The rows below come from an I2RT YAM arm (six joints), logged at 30 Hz.
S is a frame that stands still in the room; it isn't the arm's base.
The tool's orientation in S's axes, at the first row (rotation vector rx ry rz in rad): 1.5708 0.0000 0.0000
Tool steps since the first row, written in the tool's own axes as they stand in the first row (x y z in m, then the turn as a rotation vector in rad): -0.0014 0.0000 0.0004 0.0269 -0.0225 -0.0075; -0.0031 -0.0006 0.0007 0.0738 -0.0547 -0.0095; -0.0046 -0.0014 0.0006 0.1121 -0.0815 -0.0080; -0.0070 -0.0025 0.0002 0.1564 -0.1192 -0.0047; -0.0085 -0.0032 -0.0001 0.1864 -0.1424 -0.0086; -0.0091 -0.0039 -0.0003 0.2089 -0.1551 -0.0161; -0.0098 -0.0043 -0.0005 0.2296 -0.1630 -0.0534; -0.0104 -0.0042 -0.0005 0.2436 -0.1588 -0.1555; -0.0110 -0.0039 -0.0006 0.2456 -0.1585 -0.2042; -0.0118 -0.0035 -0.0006 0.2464 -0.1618 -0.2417; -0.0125 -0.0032 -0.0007 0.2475 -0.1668 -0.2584; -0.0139 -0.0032 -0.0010 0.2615 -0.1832 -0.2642
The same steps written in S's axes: -0.0014 -0.0004 0.0000 0.0269 0.0075 -0.0225; -0.0031 -0.0007 -0.0006 0.0738 0.0095 -0.0547; -0.0046 -0.0006 -0.0014 0.1121 0.0080 -0.0815; -0.0070 -0.0002 -0.0025 0.1564 0.0047 -0.1192; -0.0085 0.0001 -0.0032 0.1864 0.0086 -0.1424; -0.0091 0.0003 -0.0039 0.2089 0.0161 -0.1551; -0.0098 0.0005 -0.0043 0.2296 0.0534 -0.1630; -0.0104 0.0005 -0.0042 0.2436 0.1555 -0.1588; -0.0110 0.0006 -0.0039 0.2456 0.2042 -0.1585; -0.0118 0.0006 -0.0035 0.2464 0.2417 -0.1618; -0.0125 0.0007 -0.0032 0.2475 0.2584 -0.1668; -0.0139 0.0010 -0.0032 0.2615 0.2642 -0.1832
